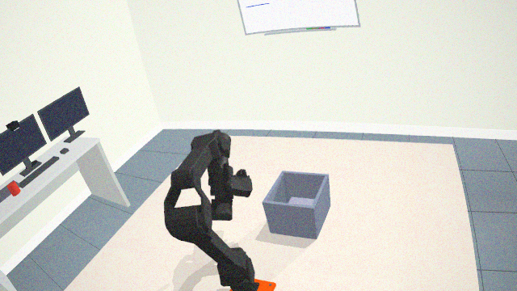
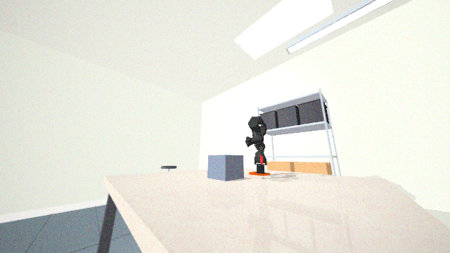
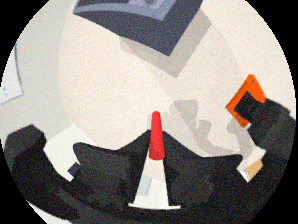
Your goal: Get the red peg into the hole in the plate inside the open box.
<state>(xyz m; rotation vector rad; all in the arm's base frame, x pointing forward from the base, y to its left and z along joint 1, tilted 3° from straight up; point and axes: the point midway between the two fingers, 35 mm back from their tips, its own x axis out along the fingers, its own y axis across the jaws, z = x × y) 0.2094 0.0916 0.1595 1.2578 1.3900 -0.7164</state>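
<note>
My gripper tip is now 10 cm short of the plate, 20 cm to the left of it and 9 cm above it. From my gripper tip the other things lie so: red peg right at my gripper tip.
</note>
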